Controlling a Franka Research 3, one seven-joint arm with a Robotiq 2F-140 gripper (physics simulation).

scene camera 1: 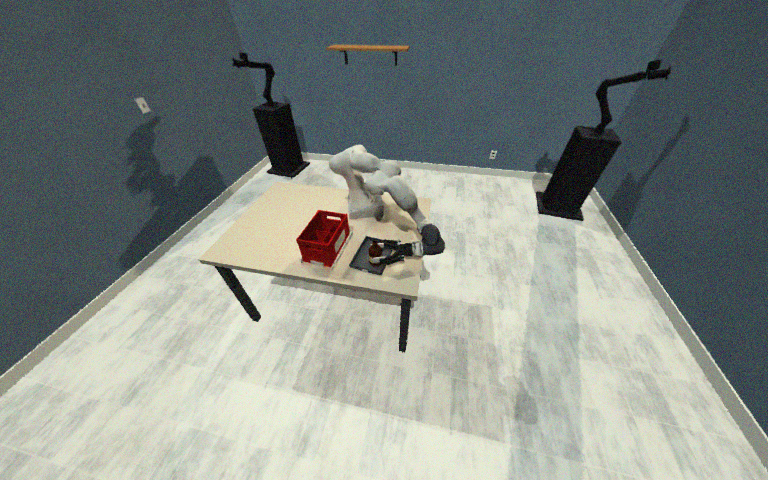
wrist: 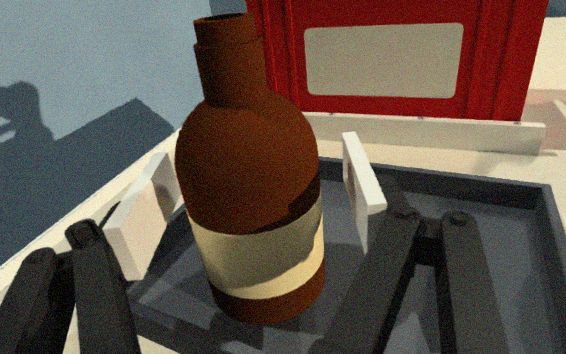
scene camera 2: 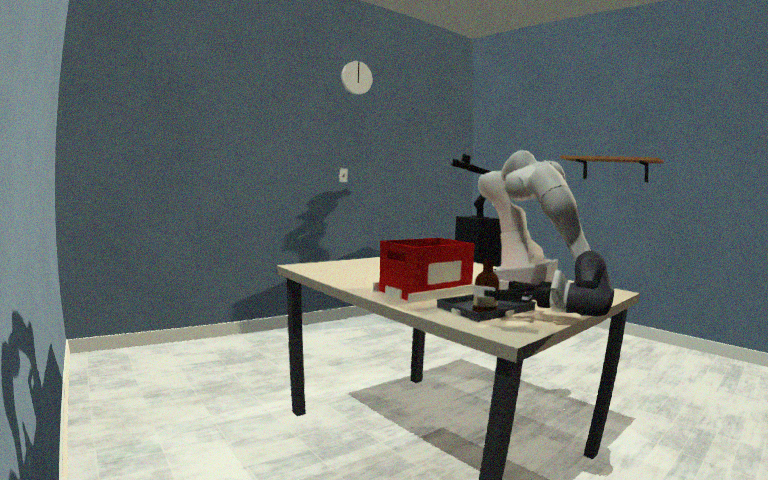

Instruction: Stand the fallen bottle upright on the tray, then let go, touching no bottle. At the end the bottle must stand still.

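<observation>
The brown bottle with a cream label (scene camera 1: 374, 249) (scene camera 2: 485, 279) (wrist: 250, 165) stands upright on its base on the dark tray (scene camera 1: 357, 261) (scene camera 2: 453, 306) (wrist: 505, 240), near one end of it. My gripper (scene camera 1: 376, 253) (scene camera 2: 491, 294) (wrist: 256, 165) is open, low over the tray, with one finger on each side of the bottle. In the wrist view a gap shows between each white finger pad and the bottle. The side of the bottle facing away from the wrist camera is hidden. No fallen bottle shows.
A red crate (scene camera 1: 322, 242) (scene camera 2: 407, 274) (wrist: 490, 60) stands beside the tray, with a low pale strip (wrist: 425, 134) between them. The table (scene camera 1: 254, 226) (scene camera 2: 339, 277) ends a short way beyond the tray. The arm reaches over the table from behind.
</observation>
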